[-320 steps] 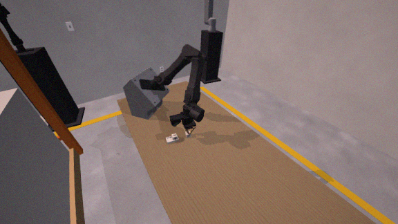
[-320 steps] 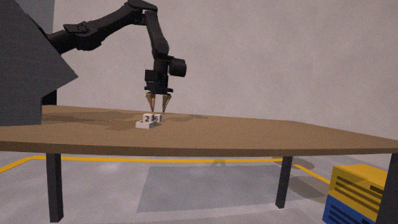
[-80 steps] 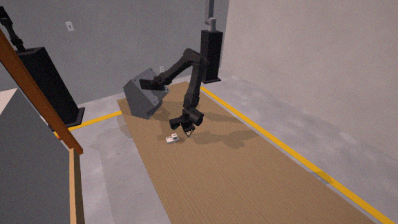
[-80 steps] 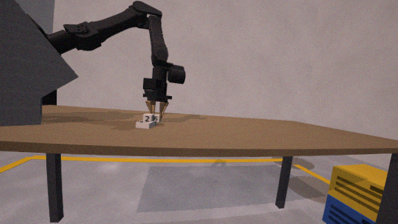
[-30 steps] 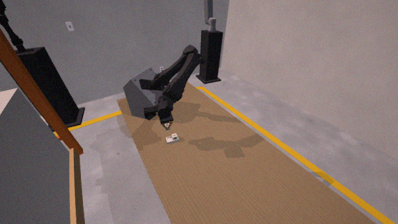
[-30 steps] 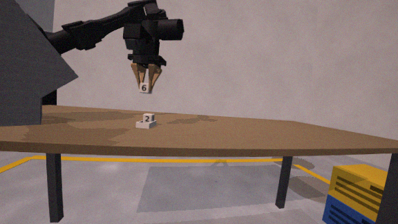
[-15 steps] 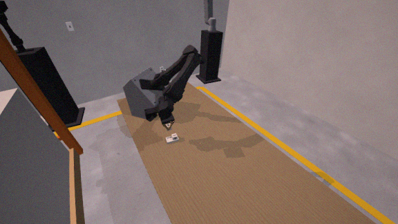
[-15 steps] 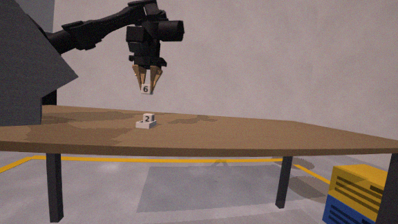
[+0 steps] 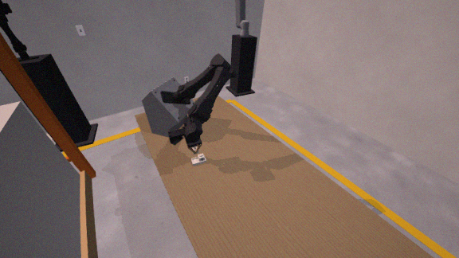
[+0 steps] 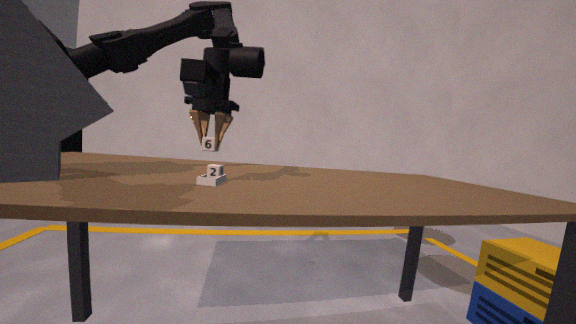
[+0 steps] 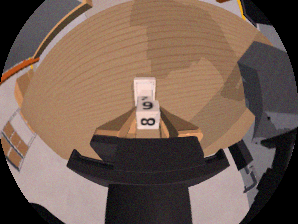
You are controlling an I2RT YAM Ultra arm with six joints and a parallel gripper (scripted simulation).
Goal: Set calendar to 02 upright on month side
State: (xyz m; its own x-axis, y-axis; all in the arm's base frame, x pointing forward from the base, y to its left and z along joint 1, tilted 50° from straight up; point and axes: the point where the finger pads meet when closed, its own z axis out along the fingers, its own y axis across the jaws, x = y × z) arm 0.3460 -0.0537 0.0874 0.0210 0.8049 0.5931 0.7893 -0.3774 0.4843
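Now: hand 80 mm above the small white tray and 10 mm to the right of it.
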